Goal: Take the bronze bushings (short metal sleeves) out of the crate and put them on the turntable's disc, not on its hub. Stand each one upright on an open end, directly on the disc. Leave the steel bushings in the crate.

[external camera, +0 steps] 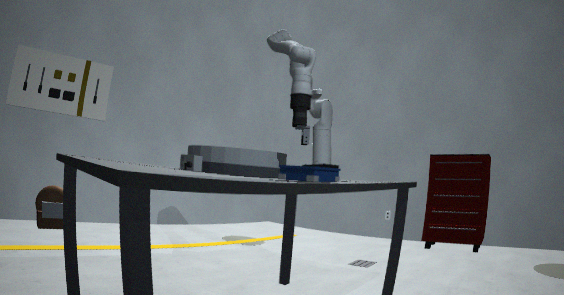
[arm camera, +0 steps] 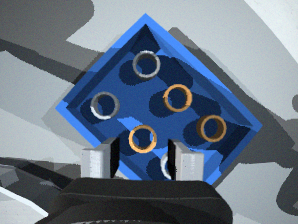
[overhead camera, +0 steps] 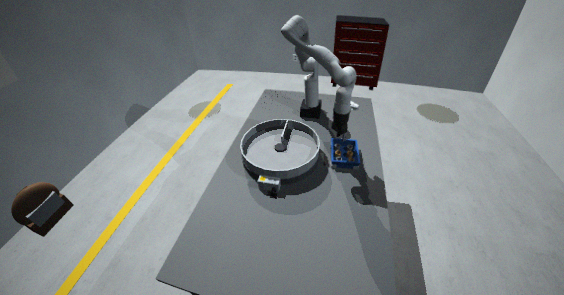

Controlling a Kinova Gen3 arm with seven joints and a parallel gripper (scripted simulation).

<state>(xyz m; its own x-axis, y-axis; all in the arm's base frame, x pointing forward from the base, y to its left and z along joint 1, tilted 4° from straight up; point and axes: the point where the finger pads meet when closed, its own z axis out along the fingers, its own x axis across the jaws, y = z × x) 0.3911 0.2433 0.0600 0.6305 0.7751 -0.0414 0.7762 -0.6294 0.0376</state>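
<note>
Right now the blue crate is 10 mm behind my hand, 30 mm to the left of it and 120 mm below it. From my hand the other things lie so: turntable 80 mm ahead, 310 mm to the right, 100 mm below.
</note>
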